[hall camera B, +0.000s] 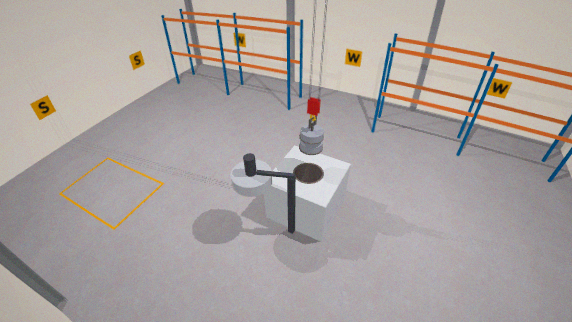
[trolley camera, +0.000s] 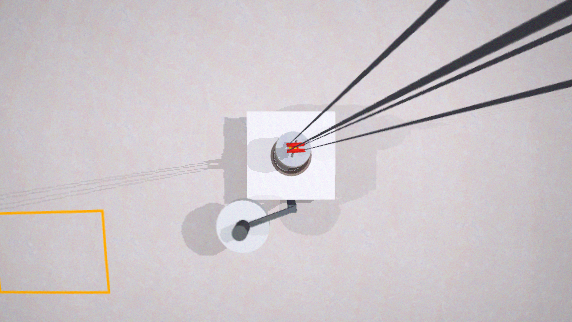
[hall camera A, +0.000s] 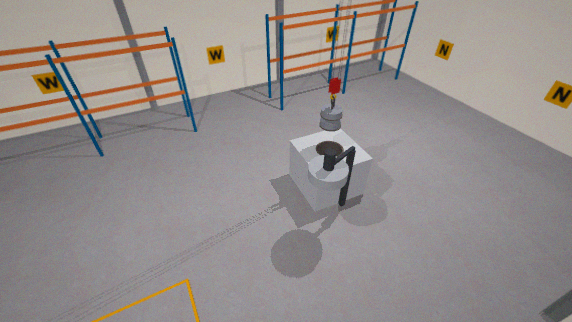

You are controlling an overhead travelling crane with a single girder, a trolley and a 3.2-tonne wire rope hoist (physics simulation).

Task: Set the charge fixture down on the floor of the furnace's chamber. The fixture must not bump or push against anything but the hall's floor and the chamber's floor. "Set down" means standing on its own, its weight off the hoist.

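The charge fixture [hall camera A: 330, 121] [hall camera B: 311, 142] [trolley camera: 300, 161], a grey stepped cylinder, hangs upright from the crane's hook [hall camera A: 333, 101] [hall camera B: 312, 122] [trolley camera: 295, 148] under the red block. The hook is shut on it. The white furnace [hall camera A: 301, 165] [hall camera B: 311, 216] [trolley camera: 320, 186] has a round opening [hall camera A: 322, 148] [hall camera B: 308, 173] [trolley camera: 275, 162] in its top. Both hall views show the fixture above the furnace top, apart from it. In the trolley view it covers most of the opening, with a dark crescent showing at the lower left. The chamber's floor is hidden.
The round lid [hall camera A: 340, 175] [hall camera B: 260, 183] [trolley camera: 255, 241] is swung aside on a dark post and arm [hall camera A: 346, 180] [hall camera B: 291, 205] beside the furnace. A yellow floor outline [hall camera B: 135, 171] [trolley camera: 105, 250] lies farther off. Blue and orange racks [hall camera A: 281, 65] [hall camera B: 288, 70] stand along the W wall.
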